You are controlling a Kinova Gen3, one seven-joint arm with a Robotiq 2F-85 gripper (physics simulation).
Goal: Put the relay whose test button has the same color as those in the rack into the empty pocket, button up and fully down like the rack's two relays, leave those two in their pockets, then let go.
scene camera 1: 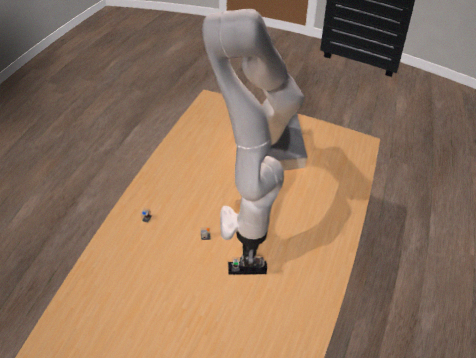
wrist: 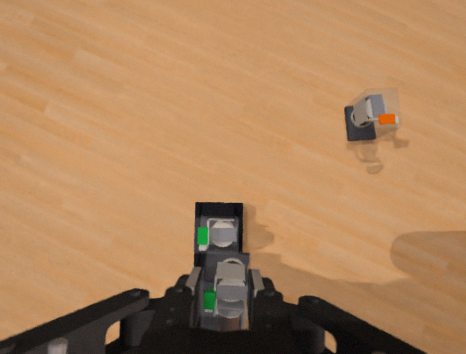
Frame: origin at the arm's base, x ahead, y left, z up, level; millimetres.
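Seen in the pictures: gripper, fingertip midpoint: [scene camera 1: 246,260] [wrist: 225,283].
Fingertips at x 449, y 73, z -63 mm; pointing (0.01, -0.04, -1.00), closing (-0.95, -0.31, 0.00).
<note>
Pixels of each thing's top centre, then the offset from my fingertips to it. Level surfaces: height alone.
- black rack, middle of its top: [wrist: 217,279] [scene camera 1: 247,265] dx +5, dy +4, dz -15 mm
- rack relay with a green button, middle of its top: [wrist: 216,236] [scene camera 1: 235,260] dx +16, dy -27, dz +10 mm
- green-button relay, middle of its top: [wrist: 224,291] dx +2, dy -5, dz +29 mm
- relay with an orange button, middle of its top: [wrist: 385,106] [scene camera 1: 205,229] dx -58, dy -142, dz +6 mm
- wooden surface, its level: dz -38 mm
- relay with a blue button, middle of its top: [scene camera 1: 145,211] dx -58, dy -336, dz +6 mm
The black rack [scene camera 1: 247,271] [wrist: 219,209] lies on the mat. One rack relay with a green button [wrist: 202,235] sits low in its end pocket, at the left end in the scene view. My gripper [scene camera 1: 249,258] [wrist: 225,283] is over the rack's middle, shut on another green-button relay [wrist: 231,287], which is button side up. Its dark base shows above the rack's walls and overlaps one long edge; how far down it sits is hard to tell. The rack's other end is mostly hidden by my gripper; part of a relay [scene camera 1: 260,262] shows there.
A relay with an orange button [scene camera 1: 205,234] [wrist: 369,117] stands apart on the wooden surface [scene camera 1: 180,295] [wrist: 125,125], left of the rack in the scene view. A relay with a blue button [scene camera 1: 146,216] is farther left. A black cabinet [scene camera 1: 367,30] stands at the back.
</note>
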